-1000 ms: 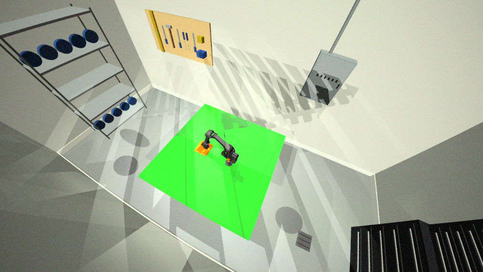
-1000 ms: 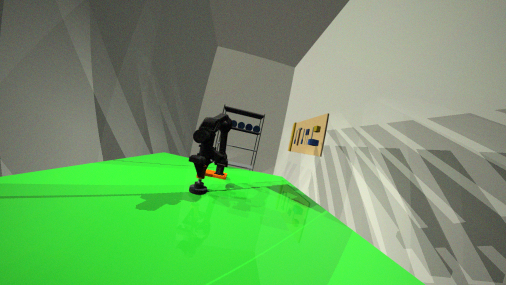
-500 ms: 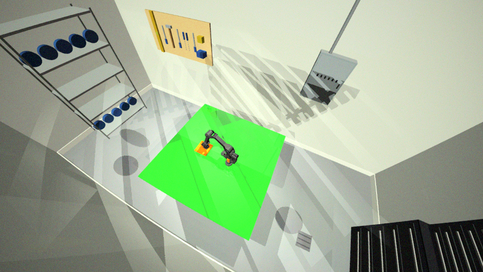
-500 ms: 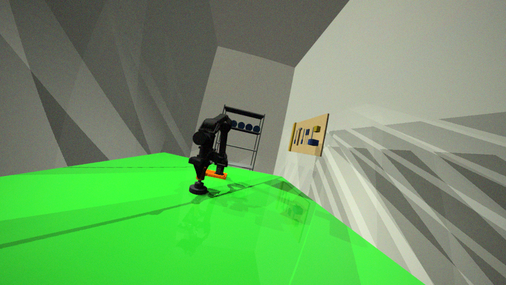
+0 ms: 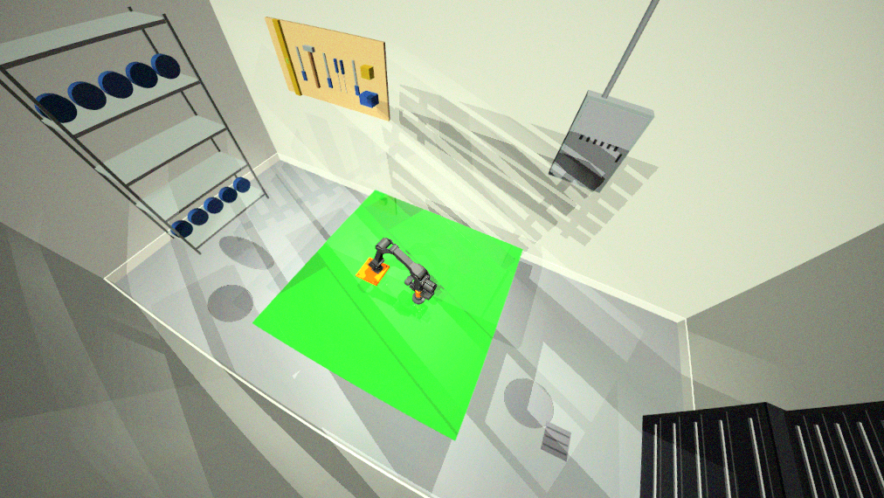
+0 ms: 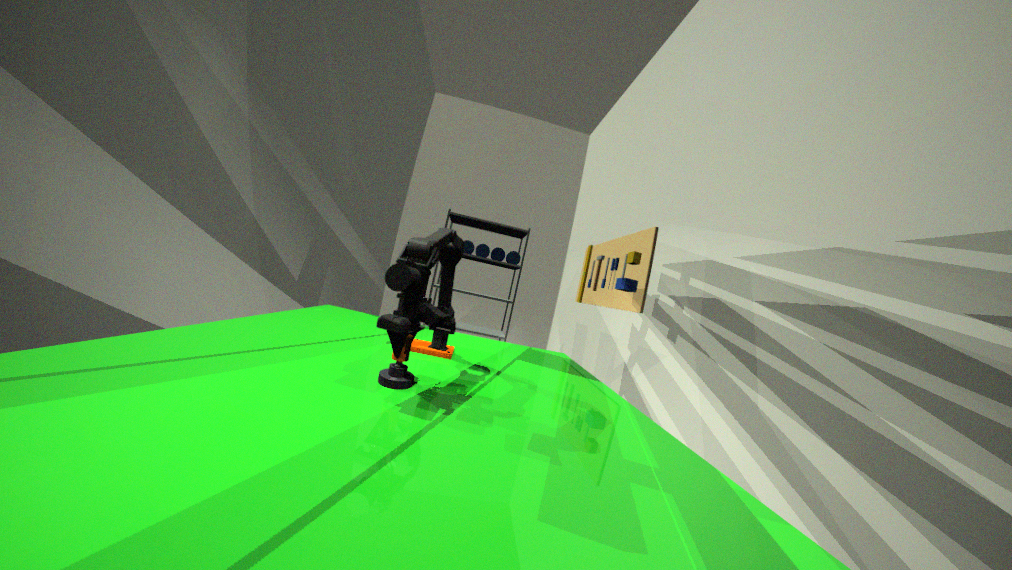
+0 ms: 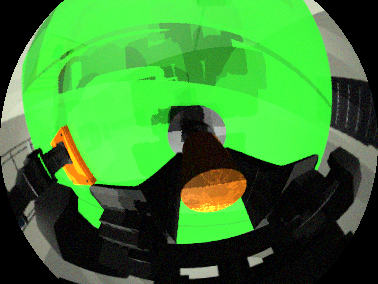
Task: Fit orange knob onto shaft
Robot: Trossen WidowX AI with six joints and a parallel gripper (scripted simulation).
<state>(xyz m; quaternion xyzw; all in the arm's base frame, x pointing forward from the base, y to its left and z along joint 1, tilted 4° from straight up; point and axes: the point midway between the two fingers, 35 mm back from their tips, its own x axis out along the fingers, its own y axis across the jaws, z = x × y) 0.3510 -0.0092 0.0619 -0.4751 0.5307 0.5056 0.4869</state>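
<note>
Right now my gripper tip is 3 cm below the orange knob. Also, from my gripper tip: dark round pedestal: 4 cm below.
</note>
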